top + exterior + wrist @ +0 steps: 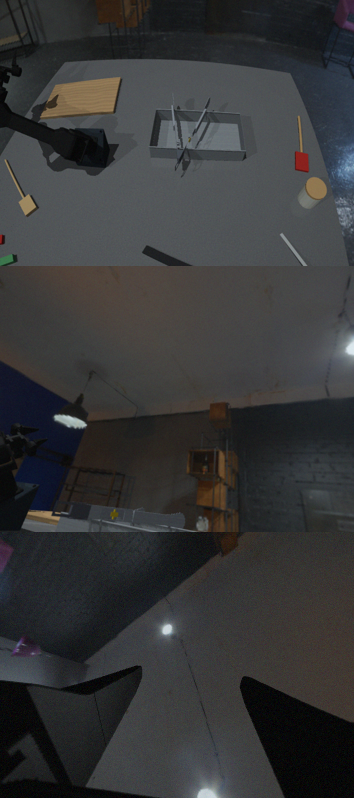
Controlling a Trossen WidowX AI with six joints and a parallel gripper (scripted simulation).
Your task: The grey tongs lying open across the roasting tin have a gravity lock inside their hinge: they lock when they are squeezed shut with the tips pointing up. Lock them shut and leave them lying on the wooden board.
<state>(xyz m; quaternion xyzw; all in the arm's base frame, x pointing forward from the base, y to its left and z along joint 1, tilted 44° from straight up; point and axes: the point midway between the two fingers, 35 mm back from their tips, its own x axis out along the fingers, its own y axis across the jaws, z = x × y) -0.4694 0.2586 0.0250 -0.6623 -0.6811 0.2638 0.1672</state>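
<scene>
Now: gripper tip 78 cm short of the grey roasting tin, 6 cm to the left of it and 31 cm above it. From my gripper tip the other things lie so: red spatula: 119 cm ahead, 4 cm to the right, 33 cm below; wooden board: 24 cm ahead, 10 cm to the left, 33 cm below; black strip: 87 cm ahead, 53 cm to the right, 34 cm below.
</scene>
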